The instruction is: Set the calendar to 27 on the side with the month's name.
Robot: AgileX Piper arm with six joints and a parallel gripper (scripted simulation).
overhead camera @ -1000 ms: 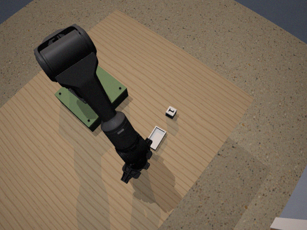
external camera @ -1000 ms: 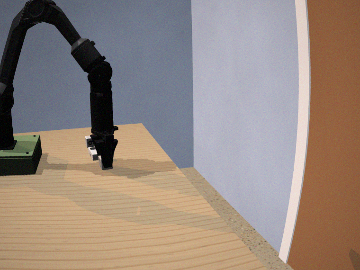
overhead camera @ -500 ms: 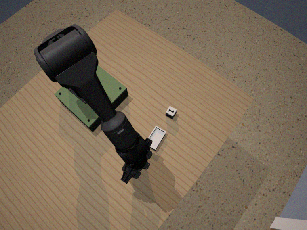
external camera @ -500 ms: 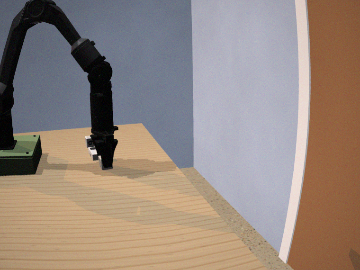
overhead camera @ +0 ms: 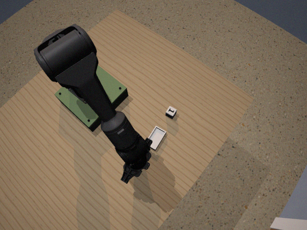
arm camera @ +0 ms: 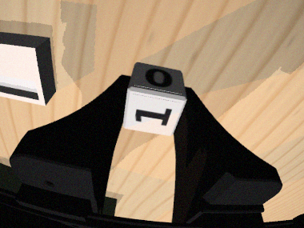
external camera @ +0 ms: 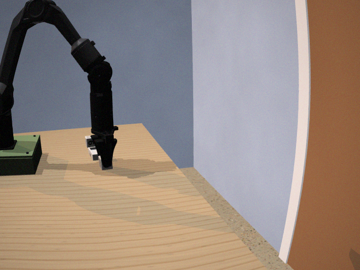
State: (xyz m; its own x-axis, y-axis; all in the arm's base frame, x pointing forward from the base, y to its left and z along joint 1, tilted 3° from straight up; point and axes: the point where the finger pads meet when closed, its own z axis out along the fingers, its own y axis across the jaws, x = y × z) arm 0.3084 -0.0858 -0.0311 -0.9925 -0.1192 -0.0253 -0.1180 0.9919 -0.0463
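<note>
Now: hand 110 mm to the right of the white tray, 10 mm past it and 10 mm above it.
</note>
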